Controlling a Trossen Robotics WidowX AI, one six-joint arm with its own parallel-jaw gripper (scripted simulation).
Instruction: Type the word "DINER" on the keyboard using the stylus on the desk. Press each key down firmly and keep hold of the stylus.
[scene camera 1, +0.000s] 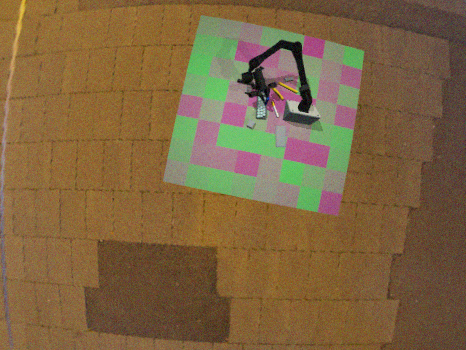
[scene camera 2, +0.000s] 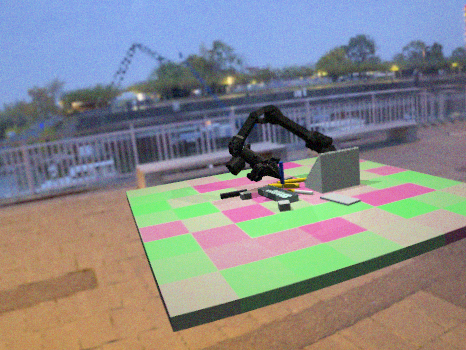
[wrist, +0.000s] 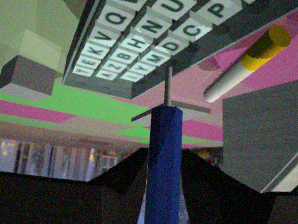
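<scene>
I'm seeing my gripper (wrist: 164, 156) here, and there's a white pen (wrist: 269, 44) as well.
</scene>
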